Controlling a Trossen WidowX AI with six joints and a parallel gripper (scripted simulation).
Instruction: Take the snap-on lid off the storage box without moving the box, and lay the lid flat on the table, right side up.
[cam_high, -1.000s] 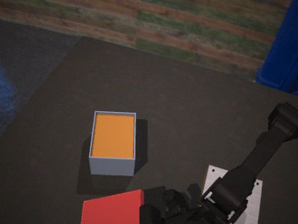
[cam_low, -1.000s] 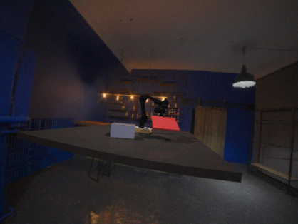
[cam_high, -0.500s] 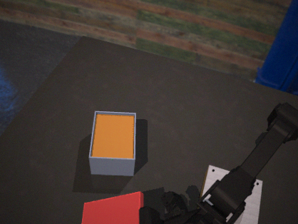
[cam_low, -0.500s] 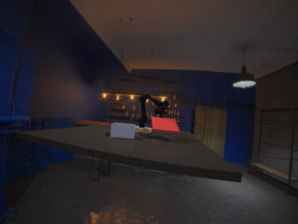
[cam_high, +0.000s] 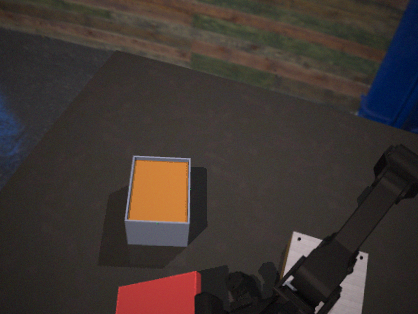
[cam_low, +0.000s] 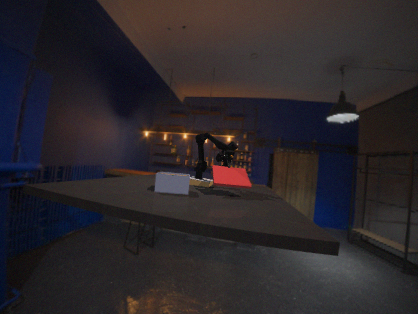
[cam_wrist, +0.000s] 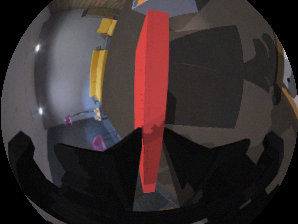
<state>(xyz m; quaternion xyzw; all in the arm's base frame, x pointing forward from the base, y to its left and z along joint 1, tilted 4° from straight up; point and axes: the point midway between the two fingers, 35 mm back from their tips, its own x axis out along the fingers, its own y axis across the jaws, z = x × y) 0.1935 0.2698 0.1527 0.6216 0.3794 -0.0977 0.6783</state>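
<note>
My gripper tip is 7 cm short of the red lid, 3 cm to the right of it and 4 cm above it. Round my gripper tip: grey-blue storage box: 21 cm ahead, 30 cm to the right, 11 cm below.
</note>
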